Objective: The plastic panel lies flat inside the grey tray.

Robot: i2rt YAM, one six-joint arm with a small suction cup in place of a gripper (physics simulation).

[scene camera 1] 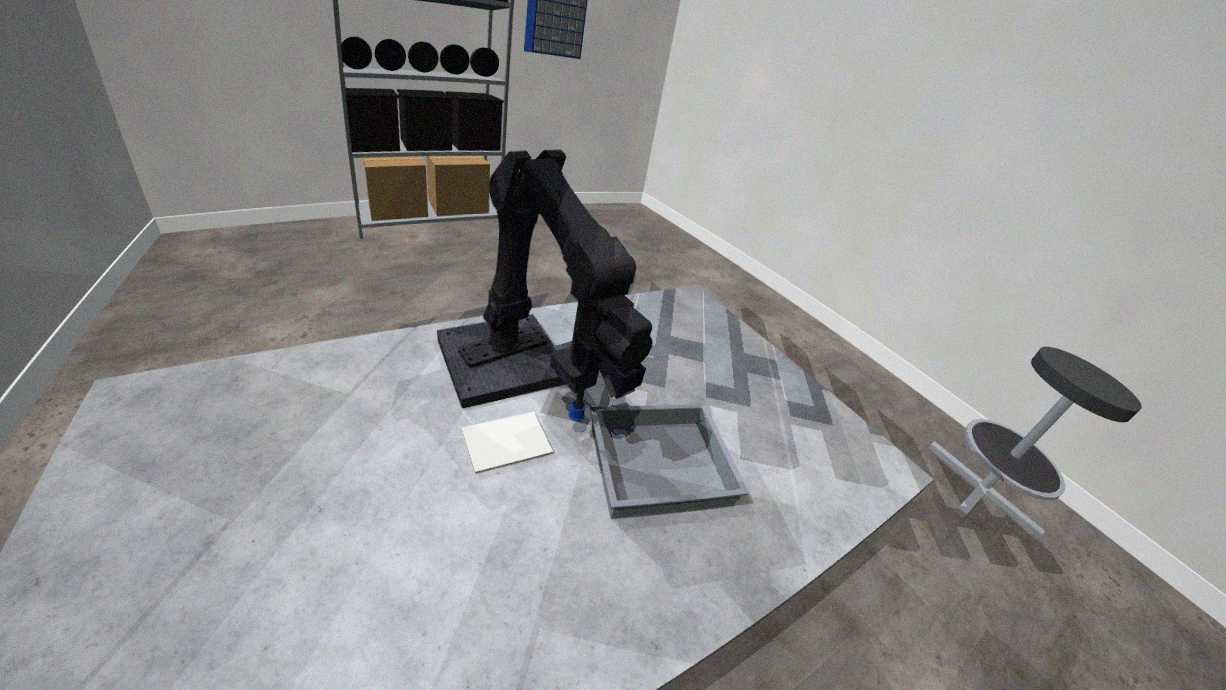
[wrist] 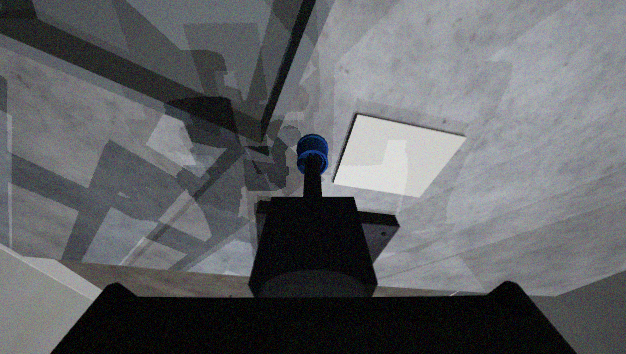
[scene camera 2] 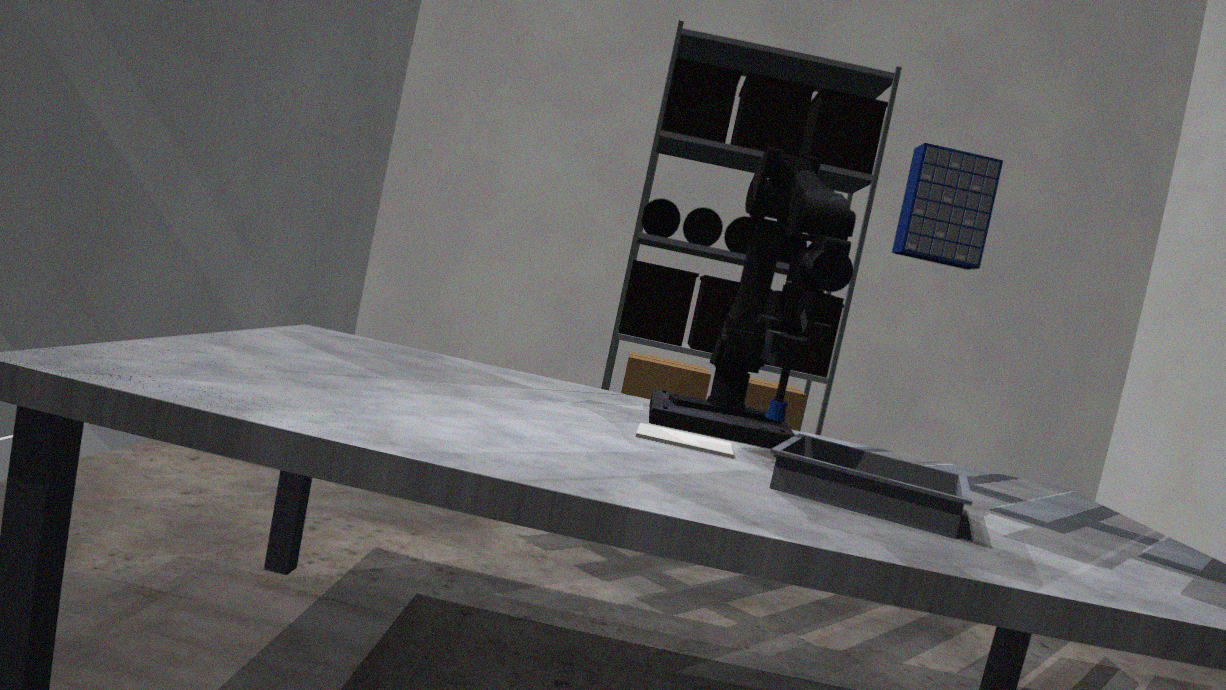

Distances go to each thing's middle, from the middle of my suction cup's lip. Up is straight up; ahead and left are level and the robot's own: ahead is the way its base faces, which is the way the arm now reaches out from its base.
My suction cup is 11 cm to the left of the plastic panel (scene camera 1: 502, 442), 7 cm above it and 6 cm past it. The rest, counted from my suction cup: grey tray (scene camera 1: 658, 459) (14 cm ahead, 11 cm to the left, 5 cm below).
